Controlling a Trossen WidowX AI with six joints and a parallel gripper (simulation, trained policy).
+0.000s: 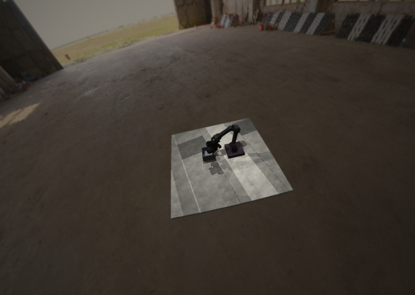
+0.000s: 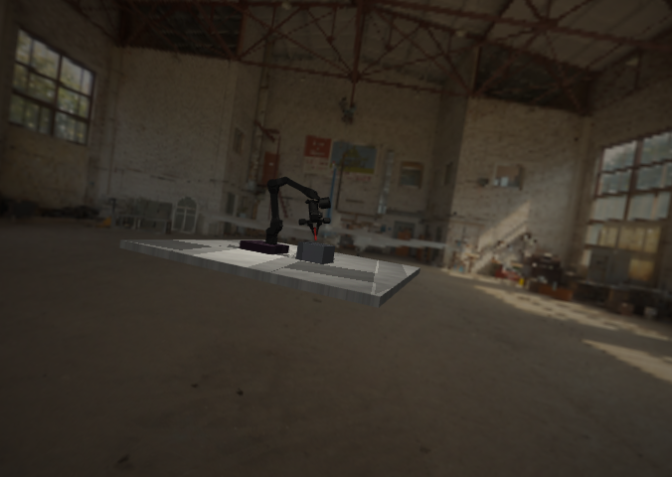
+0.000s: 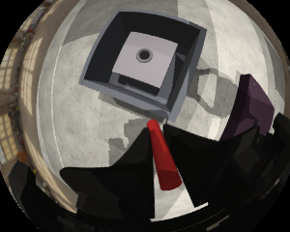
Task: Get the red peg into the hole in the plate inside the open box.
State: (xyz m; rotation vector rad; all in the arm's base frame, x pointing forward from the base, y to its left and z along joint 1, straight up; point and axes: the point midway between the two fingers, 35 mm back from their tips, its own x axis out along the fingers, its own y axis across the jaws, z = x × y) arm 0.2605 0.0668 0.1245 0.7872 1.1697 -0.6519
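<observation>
My gripper tip is 70 mm short of the plate, 80 mm to the left of it and 90 mm above it. Also, from my gripper tip: box 70 mm ahead, 80 mm to the right, 110 mm below; then red peg 10 mm behind, 10 mm to the left, 10 mm above.
</observation>
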